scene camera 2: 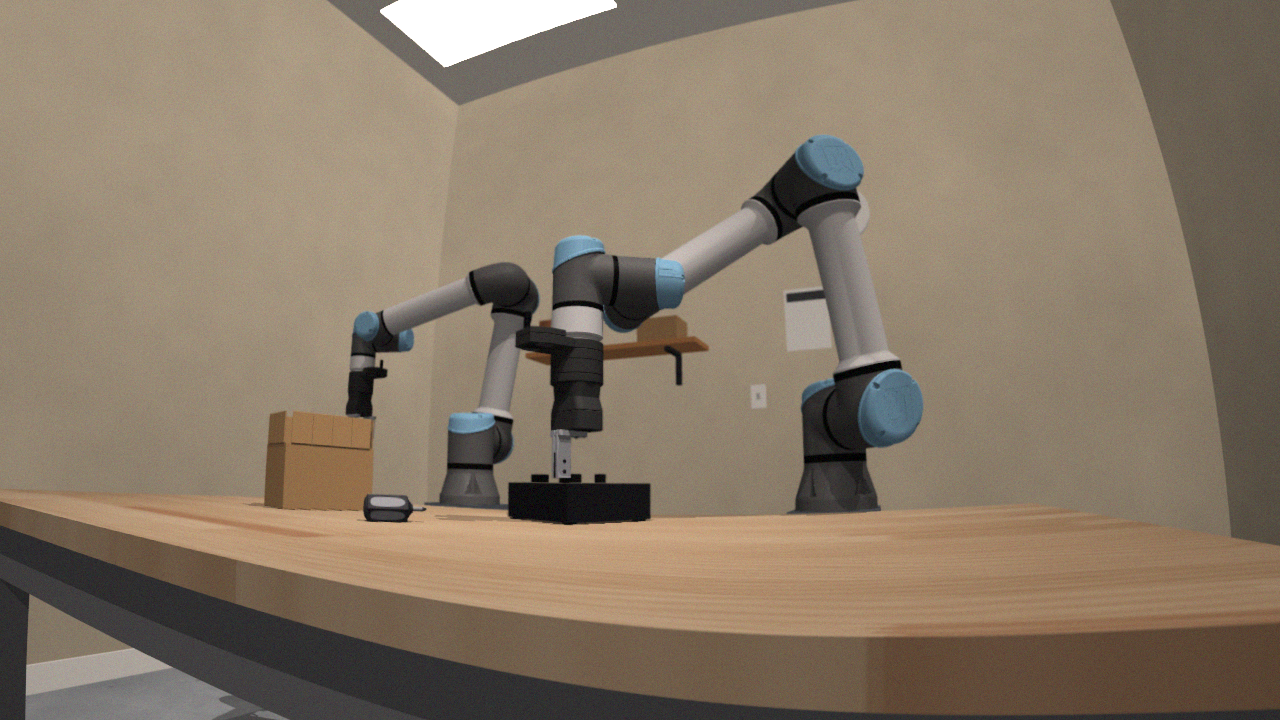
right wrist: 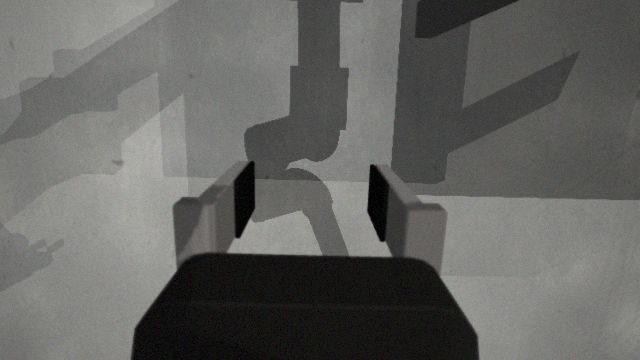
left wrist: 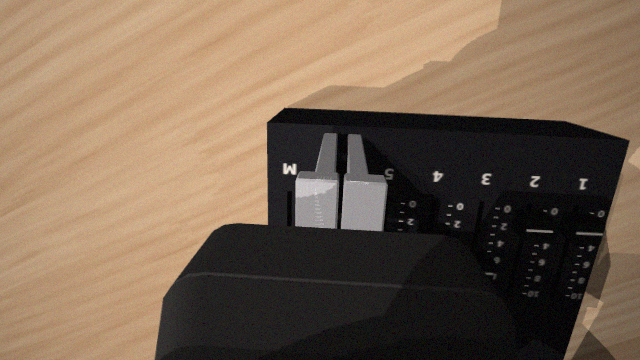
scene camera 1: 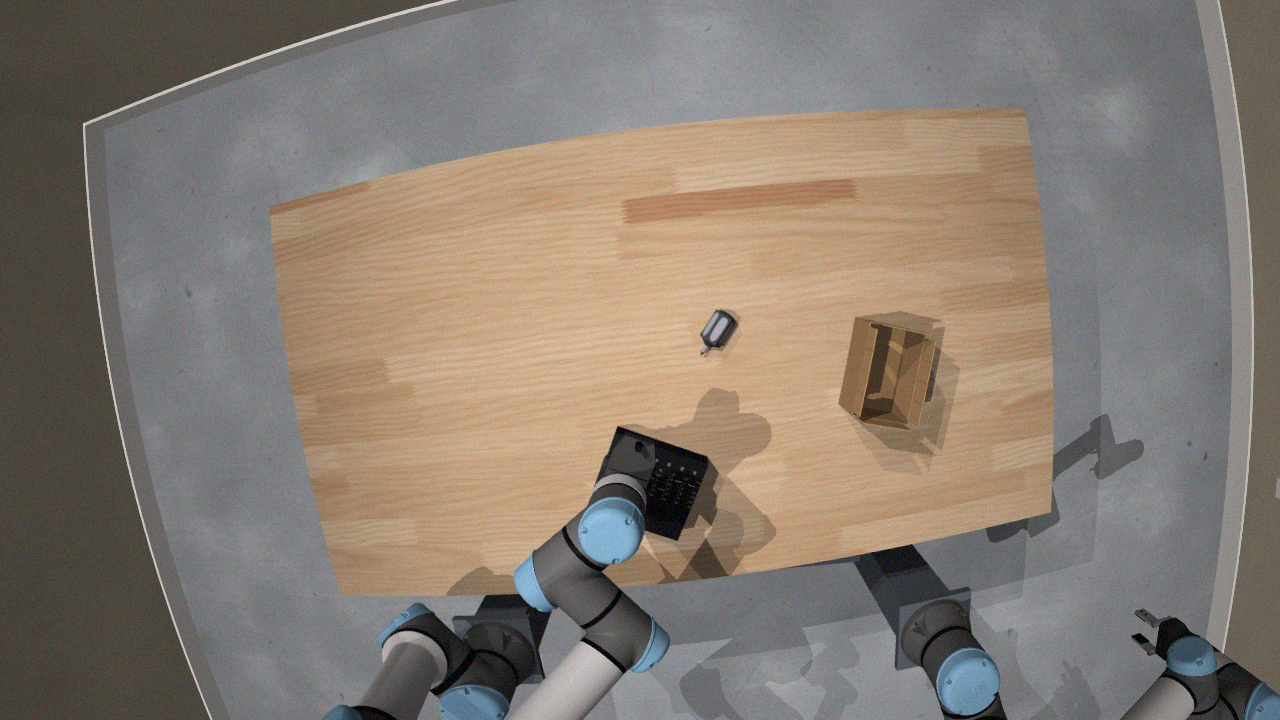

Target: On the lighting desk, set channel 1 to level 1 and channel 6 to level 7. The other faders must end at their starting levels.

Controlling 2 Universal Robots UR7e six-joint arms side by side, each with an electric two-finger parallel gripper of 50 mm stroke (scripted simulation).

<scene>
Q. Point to a cardboard box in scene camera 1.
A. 893, 369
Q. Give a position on a grey-and-black tool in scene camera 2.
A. At 377, 507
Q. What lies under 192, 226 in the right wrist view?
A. My right gripper.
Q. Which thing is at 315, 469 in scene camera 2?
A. A cardboard box.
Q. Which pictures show my right gripper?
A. Scene camera 2, the right wrist view and scene camera 1 only.
</scene>
